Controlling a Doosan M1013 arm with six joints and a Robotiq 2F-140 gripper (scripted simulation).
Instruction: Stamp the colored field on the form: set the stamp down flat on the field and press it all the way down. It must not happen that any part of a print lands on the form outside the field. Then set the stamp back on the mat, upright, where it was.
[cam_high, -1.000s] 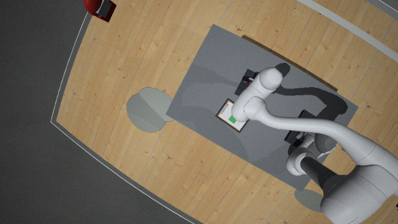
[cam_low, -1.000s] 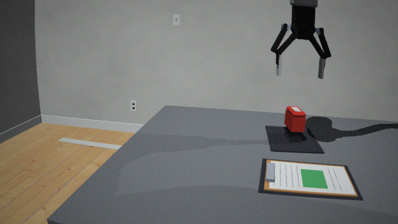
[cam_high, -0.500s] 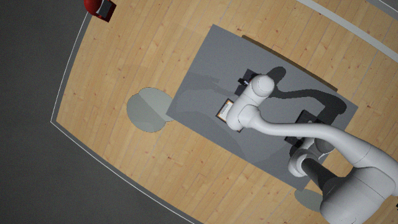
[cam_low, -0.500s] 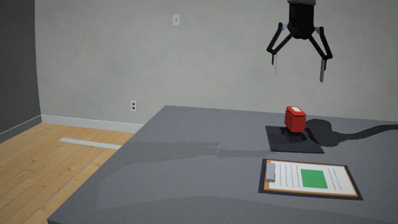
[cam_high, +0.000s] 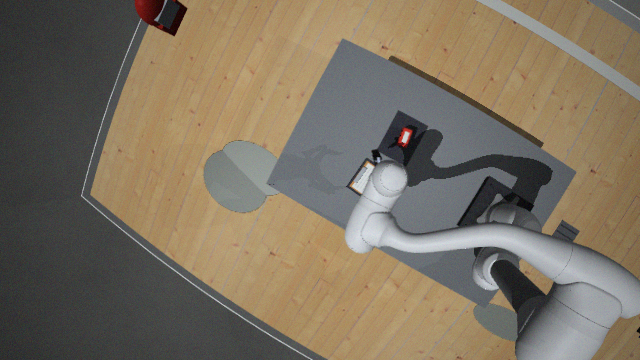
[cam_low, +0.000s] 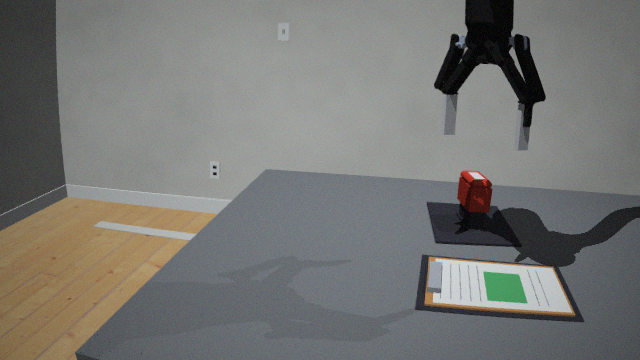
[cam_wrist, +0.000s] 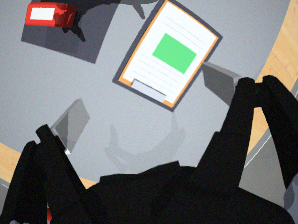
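Now: the red stamp 210 mm to the right of my hand, 170 mm below it and 10 mm behind it. From my hand the other things lie so: dark mat 220 mm below, 210 mm to the right, 10 mm behind; then form 210 mm below, 60 mm to the left, 40 mm behind.
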